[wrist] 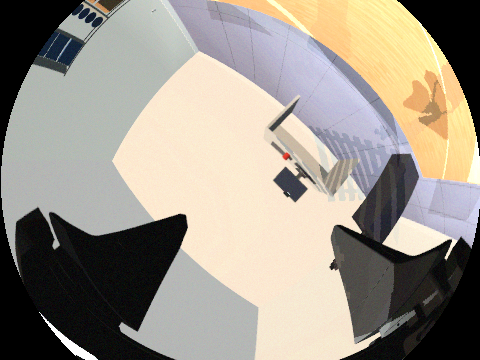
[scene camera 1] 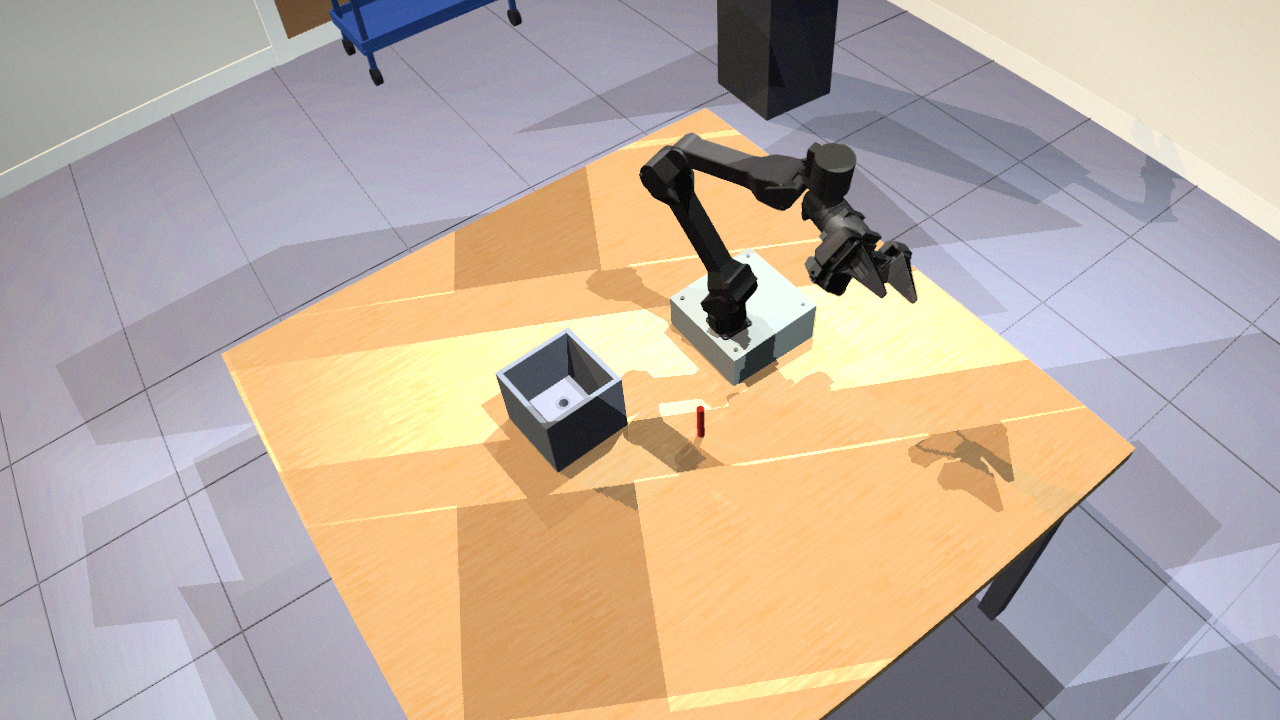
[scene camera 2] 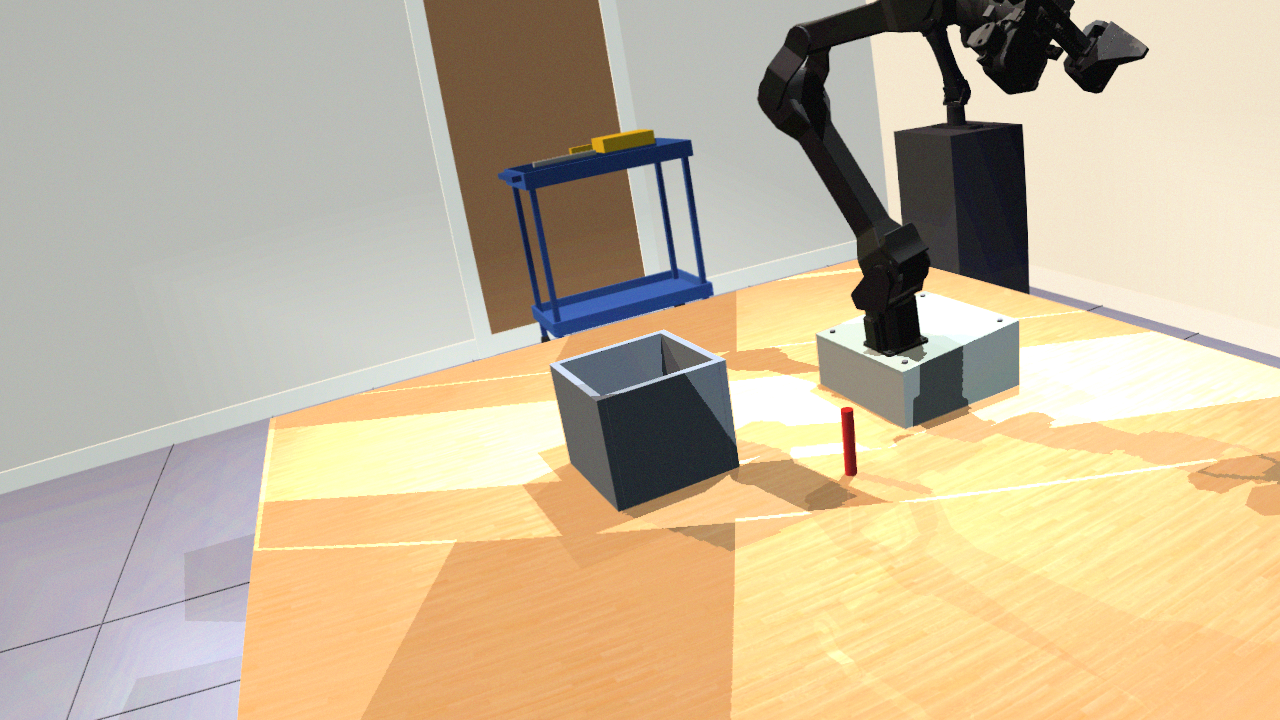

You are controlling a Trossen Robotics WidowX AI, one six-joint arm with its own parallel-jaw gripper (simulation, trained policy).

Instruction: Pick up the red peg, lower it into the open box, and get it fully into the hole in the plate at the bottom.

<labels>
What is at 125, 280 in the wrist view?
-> My gripper.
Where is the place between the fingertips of my gripper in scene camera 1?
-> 900, 299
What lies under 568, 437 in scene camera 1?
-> A grey box.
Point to a plate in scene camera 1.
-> At 566, 393
</labels>
